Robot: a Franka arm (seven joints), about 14 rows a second.
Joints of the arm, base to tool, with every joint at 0 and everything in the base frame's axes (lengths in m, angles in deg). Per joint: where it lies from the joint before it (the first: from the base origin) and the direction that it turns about. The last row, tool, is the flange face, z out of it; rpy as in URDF.
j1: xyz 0 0 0.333 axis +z
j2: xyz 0 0 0 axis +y
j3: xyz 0 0 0.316 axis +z
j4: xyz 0.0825 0 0 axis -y
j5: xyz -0.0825 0 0.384 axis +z
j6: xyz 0 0 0 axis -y
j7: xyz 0.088 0 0 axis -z
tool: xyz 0 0 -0.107 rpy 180 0 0
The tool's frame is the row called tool.
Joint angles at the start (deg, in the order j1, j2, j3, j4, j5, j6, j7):
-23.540, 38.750, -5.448, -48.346, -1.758, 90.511, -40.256
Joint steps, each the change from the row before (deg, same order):
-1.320, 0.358, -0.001, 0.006, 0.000, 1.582, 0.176
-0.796, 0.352, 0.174, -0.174, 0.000, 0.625, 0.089
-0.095, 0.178, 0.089, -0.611, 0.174, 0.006, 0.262
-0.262, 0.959, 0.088, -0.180, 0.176, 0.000, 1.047
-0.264, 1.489, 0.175, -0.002, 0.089, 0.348, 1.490
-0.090, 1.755, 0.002, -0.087, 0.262, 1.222, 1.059
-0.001, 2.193, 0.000, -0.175, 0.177, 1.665, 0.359
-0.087, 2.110, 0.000, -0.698, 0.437, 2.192, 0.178
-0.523, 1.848, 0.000, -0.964, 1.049, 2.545, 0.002
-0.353, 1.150, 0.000, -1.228, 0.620, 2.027, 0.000
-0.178, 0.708, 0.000, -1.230, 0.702, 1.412, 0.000
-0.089, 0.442, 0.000, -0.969, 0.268, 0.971, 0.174
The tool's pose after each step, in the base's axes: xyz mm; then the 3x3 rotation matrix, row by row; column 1 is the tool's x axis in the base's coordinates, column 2 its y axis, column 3 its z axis. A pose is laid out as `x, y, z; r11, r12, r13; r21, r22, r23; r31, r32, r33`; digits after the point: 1 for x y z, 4 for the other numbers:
650.1, -352.0, 527.7; 0.9811, 0.1911, 0.0288; 0.1932, -0.9739, -0.1193; 0.0052, 0.1226, -0.9924
647.8, -360.9, 522.7; 0.9834, 0.1789, 0.0296; 0.1811, -0.9762, -0.1191; 0.0076, 0.1225, -0.9924
648.1, -361.5, 515.2; 0.9845, 0.1746, 0.0195; 0.1757, -0.9784, -0.1091; 0.0000, 0.1108, -0.9938
649.5, -365.0, 501.2; 0.9880, 0.1547, 0.0034; 0.1543, -0.9833, -0.0968; -0.0116, 0.0962, -0.9953
652.8, -368.7, 482.3; 0.9916, 0.1286, -0.0131; 0.1271, -0.9882, -0.0852; -0.0240, 0.0828, -0.9963
658.2, -372.2, 460.4; 0.9936, 0.1108, -0.0212; 0.1089, -0.9910, -0.0775; -0.0296, 0.0747, -0.9968
664.9, -375.2, 432.5; 0.9938, 0.1071, -0.0312; 0.1047, -0.9920, -0.0708; -0.0386, 0.0671, -0.9970
670.2, -378.7, 401.8; 0.9939, 0.1041, -0.0378; 0.1017, -0.9930, -0.0608; -0.0439, 0.0565, -0.9974
671.7, -386.0, 372.6; 0.9950, 0.0934, -0.0342; 0.0919, -0.9948, -0.0441; -0.0381, 0.0408, -0.9984
671.3, -390.8, 349.8; 0.9957, 0.0854, -0.0349; 0.0842, -0.9959, -0.0328; -0.0375, 0.0297, -0.9989
670.4, -392.6, 332.1; 0.9962, 0.0788, -0.0371; 0.0782, -0.9968, -0.0185; -0.0385, 0.0156, -0.9991
669.3, -393.5, 319.5; 0.9965, 0.0724, -0.0417; 0.0720, -0.9973, -0.0112; -0.0424, 0.0082, -0.9991

